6 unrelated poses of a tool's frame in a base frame.
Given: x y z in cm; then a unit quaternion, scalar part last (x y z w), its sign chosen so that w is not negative.
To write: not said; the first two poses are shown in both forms.
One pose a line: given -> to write
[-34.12 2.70 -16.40 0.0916 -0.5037 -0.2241 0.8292] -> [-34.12 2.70 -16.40 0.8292 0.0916 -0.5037 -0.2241]
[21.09 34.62 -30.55 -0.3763 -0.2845 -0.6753 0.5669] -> [21.09 34.62 -30.55 0.5669 -0.3763 -0.2845 -0.6753]
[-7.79 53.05 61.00 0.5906 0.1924 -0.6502 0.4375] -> [-7.79 53.05 61.00 0.4375 0.5906 0.1924 -0.6502]
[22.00 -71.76 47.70 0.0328 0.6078 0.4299 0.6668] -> [22.00 -71.76 47.70 0.6668 0.0328 0.6078 0.4299]
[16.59 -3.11 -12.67 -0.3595 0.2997 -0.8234 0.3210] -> [16.59 -3.11 -12.67 0.3210 -0.3595 0.2997 -0.8234]
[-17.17 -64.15 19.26 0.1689 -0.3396 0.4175 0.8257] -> [-17.17 -64.15 19.26 0.8257 0.1689 -0.3396 0.4175]
